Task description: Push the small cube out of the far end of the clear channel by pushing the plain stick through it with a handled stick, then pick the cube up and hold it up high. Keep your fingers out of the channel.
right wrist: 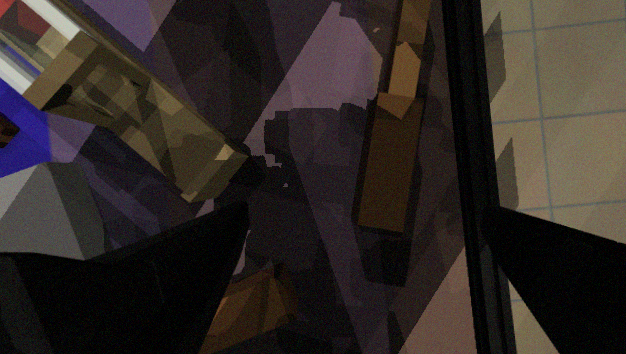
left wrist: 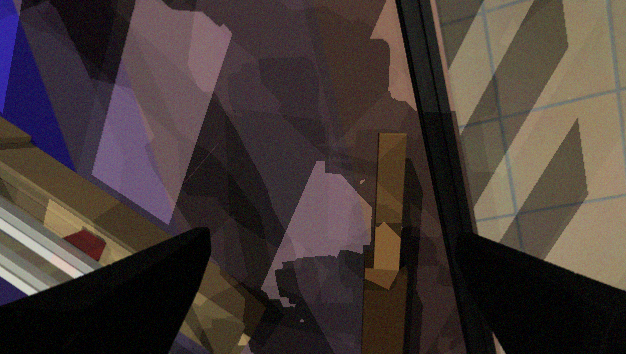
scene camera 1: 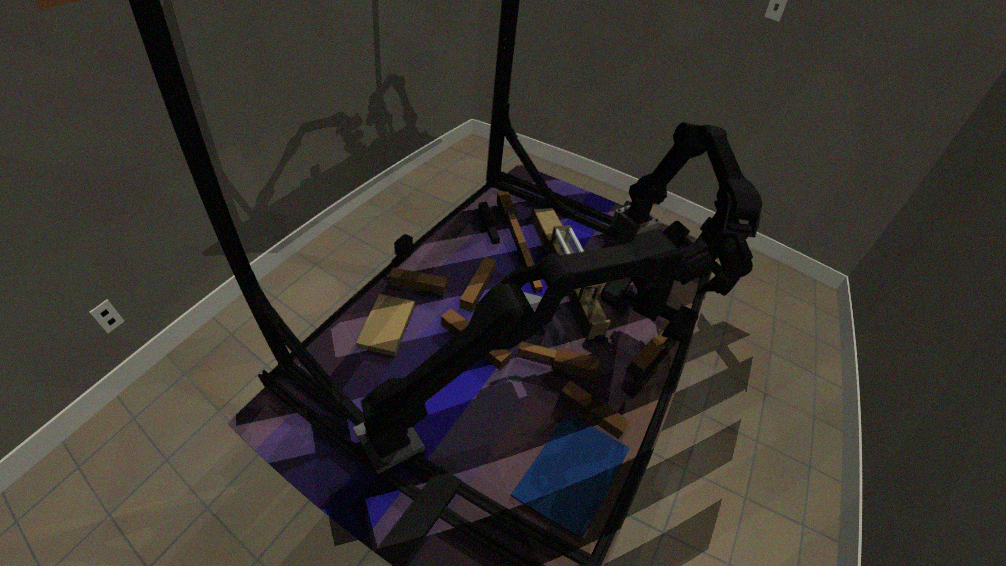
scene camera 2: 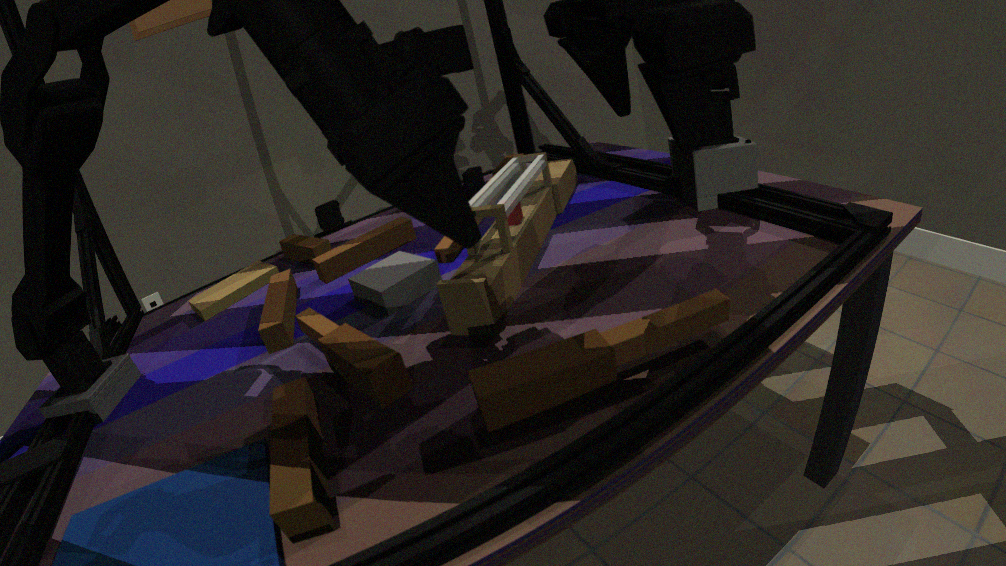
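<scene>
The clear channel (scene camera 1: 567, 238) (scene camera 2: 512, 182) lies on a long tan base (scene camera 2: 501, 264) (right wrist: 182, 140) (left wrist: 217, 309) mid-table. The small red cube (scene camera 2: 515, 213) sits inside it, between the rails. I cannot make out the plain stick. A handled stick (left wrist: 389, 197) (right wrist: 389, 165) (scene camera 2: 557, 373) (scene camera 1: 649, 354) lies along the table's black edge rail, its thick handle toward both wrist cameras. My left gripper (left wrist: 333, 241) is open and empty, high above the thin end. My right gripper (right wrist: 362, 214) is open and empty, above the handle and left of it.
Several other wooden sticks and blocks lie scattered on the purple mat (scene camera 1: 490, 416). There is a grey block (scene camera 2: 394, 277), a flat tan plate (scene camera 1: 385, 322) and a blue sheet (scene camera 1: 568, 466). Black frame posts (scene camera 1: 503, 84) and the edge rail (left wrist: 438, 140) (right wrist: 466, 140) bound the table.
</scene>
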